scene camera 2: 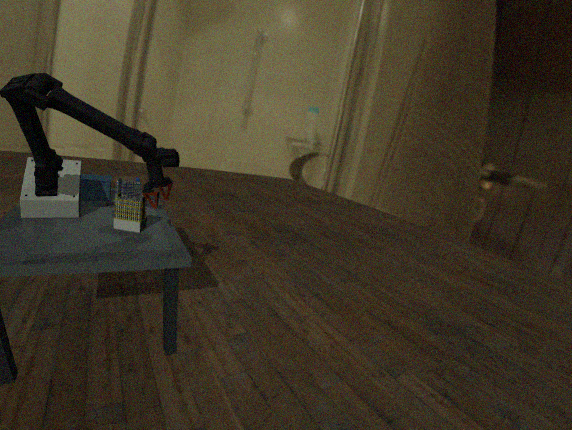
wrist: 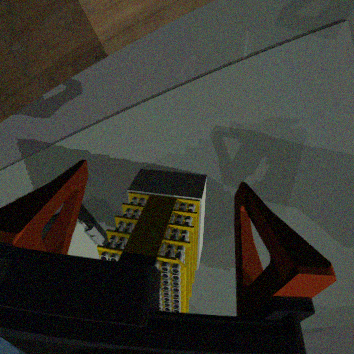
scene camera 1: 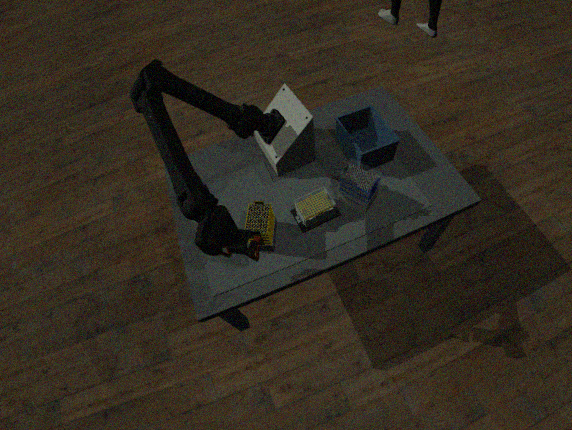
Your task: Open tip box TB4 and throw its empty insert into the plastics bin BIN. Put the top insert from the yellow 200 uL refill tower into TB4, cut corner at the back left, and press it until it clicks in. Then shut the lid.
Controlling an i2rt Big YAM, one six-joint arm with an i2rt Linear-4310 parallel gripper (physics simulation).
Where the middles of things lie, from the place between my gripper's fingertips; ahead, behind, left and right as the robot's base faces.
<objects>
Now: hand 250 mm past the blue bin (scene camera 1: 363, 134), 630 mm to the right of it and 80 mm above it.
</objects>
